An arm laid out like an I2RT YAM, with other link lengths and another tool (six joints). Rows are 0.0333 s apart.
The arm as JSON. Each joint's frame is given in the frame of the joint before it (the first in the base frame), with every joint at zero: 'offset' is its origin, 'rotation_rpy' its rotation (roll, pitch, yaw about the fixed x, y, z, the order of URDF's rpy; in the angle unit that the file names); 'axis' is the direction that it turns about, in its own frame. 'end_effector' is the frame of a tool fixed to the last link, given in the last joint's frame.
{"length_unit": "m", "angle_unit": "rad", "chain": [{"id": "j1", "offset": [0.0, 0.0, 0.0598], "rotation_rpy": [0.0, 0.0, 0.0], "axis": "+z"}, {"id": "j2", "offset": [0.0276, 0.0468, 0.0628], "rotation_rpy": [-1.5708, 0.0, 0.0], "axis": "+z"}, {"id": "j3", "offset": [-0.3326, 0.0, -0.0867], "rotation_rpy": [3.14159, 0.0, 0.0], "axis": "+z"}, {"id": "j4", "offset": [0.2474, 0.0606, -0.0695], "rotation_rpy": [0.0, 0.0, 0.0], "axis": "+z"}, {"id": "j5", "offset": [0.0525, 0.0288, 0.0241], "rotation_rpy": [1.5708, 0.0, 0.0], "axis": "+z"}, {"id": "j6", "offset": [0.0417, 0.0, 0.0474], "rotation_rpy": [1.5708, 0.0, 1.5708], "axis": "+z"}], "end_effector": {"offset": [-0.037, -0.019, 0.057], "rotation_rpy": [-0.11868, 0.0, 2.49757]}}
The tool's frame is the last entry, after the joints.
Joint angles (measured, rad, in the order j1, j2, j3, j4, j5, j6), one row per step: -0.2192, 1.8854, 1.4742, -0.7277, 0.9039, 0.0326; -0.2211, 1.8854, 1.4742, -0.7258, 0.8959, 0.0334; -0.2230, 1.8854, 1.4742, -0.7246, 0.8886, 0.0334; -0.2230, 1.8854, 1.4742, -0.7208, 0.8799, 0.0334; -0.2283, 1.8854, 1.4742, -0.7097, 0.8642, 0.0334; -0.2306, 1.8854, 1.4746, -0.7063, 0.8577, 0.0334; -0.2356, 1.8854, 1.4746, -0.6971, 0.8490, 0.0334; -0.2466, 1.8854, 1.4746, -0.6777, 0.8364, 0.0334; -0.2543, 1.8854, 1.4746, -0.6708, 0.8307, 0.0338; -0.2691, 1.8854, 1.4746, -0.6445, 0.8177, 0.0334; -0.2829, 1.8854, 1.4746, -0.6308, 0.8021, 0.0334; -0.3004, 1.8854, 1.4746, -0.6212, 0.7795, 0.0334; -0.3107, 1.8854, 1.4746, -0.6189, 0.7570, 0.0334; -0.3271, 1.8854, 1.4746, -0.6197, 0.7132, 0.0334; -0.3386, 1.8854, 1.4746, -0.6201, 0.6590, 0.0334; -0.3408, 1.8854, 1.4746, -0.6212, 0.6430, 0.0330; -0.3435, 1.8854, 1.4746, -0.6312, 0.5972, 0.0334; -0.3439, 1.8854, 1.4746, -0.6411, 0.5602, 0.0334
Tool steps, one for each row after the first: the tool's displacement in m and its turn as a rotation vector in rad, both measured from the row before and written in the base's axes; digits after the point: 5 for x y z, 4 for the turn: 0.00032, -0.00021, -0.00026, 0.0067, -0.0041, 0.0010; 0.00018, -0.00023, -0.00028, 0.0062, -0.0026, 0.0012; 0.00084, 0.00062, -0.00018, 0.0068, -0.0054, 0.0037; 0.00129, -0.00124, -0.00004, 0.0113, -0.0140, 0.0014; 0.00044, -0.00054, 0.00005, 0.0048, -0.0050, 0.0005; 0.00080, -0.00166, 0.00021, 0.0055, -0.0108, -0.0012; 0.00133, -0.00421, 0.00076, 0.0063, -0.0215, -0.0053; -0.00006, -0.00303, 0.00025, 0.0032, -0.0083, -0.0053; 0.00149, -0.00608, 0.00133, 0.0042, -0.0280, -0.0083; 0.00016, -0.00506, 0.00040, 0.0093, -0.0169, -0.0060; -0.00069, -0.00592, -0.00013, 0.0159, -0.0148, -0.0060; -0.00039, -0.00257, -0.00064, 0.0177, -0.0080, 0.0013; -0.00081, -0.00318, -0.00154, 0.0359, -0.0110, 0.0061; 0.00057, -0.00011, -0.00163, 0.0441, -0.0148, 0.0164; 0.00024, 0.00055, -0.00052, 0.0132, -0.0033, 0.0063; 0.00046, 0.00344, -0.00188, 0.0406, -0.0041, 0.0203; 0.00038, 0.00370, -0.00154, 0.0335, -0.0015, 0.0181
